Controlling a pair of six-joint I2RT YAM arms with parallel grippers.
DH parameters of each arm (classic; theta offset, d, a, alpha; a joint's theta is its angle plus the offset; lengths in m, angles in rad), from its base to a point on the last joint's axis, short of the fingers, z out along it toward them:
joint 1: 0 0.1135 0.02 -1.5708
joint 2: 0 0 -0.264 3.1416
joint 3: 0.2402 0 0.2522 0
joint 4: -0.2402 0 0.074 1.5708
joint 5: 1.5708 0 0 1.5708
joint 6: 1.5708 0.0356 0 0
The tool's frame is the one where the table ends.
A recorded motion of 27 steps. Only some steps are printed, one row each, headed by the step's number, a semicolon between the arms.
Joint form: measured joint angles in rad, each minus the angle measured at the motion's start. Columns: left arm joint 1, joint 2, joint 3, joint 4, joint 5, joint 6; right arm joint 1, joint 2, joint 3, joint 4, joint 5, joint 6.
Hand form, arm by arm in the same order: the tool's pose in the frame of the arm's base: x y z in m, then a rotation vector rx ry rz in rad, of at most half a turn. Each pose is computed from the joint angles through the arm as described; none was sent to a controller.
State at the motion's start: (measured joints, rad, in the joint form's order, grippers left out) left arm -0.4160 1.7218 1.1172 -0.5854 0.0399 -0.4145; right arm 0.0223 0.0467 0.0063 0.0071 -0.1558 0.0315
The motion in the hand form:
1: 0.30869 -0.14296 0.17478 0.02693 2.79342 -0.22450; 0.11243 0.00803 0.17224 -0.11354 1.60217 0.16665
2: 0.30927 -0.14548 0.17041 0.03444 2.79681 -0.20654; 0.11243 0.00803 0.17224 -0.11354 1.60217 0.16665
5: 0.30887 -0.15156 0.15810 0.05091 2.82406 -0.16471; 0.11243 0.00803 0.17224 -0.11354 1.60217 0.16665
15: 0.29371 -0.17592 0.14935 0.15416 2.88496 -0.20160; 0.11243 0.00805 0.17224 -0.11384 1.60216 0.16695
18: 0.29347 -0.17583 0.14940 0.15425 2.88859 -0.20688; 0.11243 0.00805 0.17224 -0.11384 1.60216 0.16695
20: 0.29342 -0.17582 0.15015 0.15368 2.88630 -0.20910; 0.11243 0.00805 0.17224 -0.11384 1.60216 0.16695
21: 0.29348 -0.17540 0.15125 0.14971 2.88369 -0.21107; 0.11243 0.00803 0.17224 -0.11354 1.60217 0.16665
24: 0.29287 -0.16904 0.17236 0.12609 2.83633 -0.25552; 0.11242 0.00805 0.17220 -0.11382 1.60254 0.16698
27: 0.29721 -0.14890 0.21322 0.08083 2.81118 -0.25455; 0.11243 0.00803 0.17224 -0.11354 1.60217 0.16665
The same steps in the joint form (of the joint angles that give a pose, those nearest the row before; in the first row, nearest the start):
1: -0.0172 0.0282 0.0000 0.0221 -0.0347 -0.0004; 0.0000 0.0000 0.0000 0.0000 0.0000 0.0000
2: -0.0244 0.0427 0.0000 0.0294 -0.0469 0.0000; 0.0000 0.0000 0.0000 0.0000 0.0000 0.0000
5: -0.0431 0.0813 0.0000 0.0324 -0.0683 -0.0038; 0.0000 0.0000 0.0000 0.0000 0.0000 0.0000
15: -0.1228 0.1057 0.0000 0.0069 -0.0320 -0.0187; 0.0001 0.0001 0.0000 0.0001 -0.0003 0.0000
18: -0.1224 0.1053 0.0000 0.0046 -0.0271 -0.0191; 0.0001 0.0001 0.0000 0.0001 -0.0003 0.0000
20: -0.1225 0.1030 0.0000 0.0050 -0.0267 -0.0195; 0.0001 0.0001 0.0000 0.0001 -0.0003 0.0000
21: -0.1213 0.0996 0.0000 0.0046 -0.0267 -0.0210; 0.0000 0.0000 0.0000 0.0000 0.0000 0.0000
24: -0.1049 0.0351 0.0035 -0.0084 -0.0156 -0.0218; 0.0001 -0.0001 0.0000 -0.0004 -0.0003 0.0000
27: -0.0454 -0.0427 0.0801 -0.1396 -0.0114 0.0053; 0.0000 0.0000 0.0000 0.0000 0.0000 0.0000

